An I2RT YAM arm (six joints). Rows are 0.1 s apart.
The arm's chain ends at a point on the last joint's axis. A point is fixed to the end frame.
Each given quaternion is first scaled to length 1.
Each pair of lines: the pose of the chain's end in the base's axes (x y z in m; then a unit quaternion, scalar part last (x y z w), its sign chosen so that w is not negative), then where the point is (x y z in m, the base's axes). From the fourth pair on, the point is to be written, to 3 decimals.
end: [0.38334 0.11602 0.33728 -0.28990 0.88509 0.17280 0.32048]
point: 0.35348 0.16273 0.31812
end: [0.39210 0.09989 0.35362 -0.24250 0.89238 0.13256 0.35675]
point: 0.36971 0.14945 0.33164
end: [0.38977 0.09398 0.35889 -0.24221 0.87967 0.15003 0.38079]
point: 0.36772 0.14427 0.33826
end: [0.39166 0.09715 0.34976 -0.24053 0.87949 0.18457 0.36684]
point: 0.367 0.148 0.333
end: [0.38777 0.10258 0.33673 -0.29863 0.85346 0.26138 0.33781]
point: 0.354 0.149 0.326
